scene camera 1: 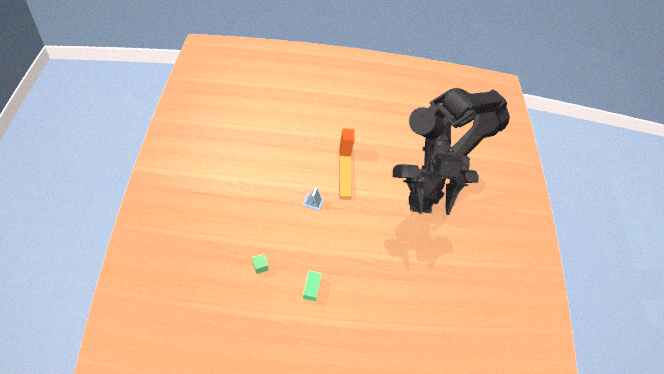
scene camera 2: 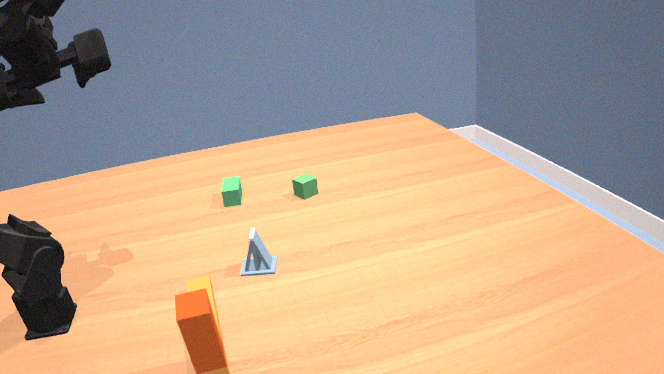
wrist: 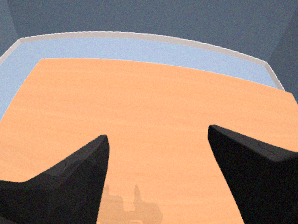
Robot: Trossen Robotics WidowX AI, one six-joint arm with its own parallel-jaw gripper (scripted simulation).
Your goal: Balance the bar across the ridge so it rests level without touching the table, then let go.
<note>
My gripper is open, with nothing in its grasp. Also in view: a bar.
My gripper shows as well in scene camera 1 and in the wrist view.
</note>
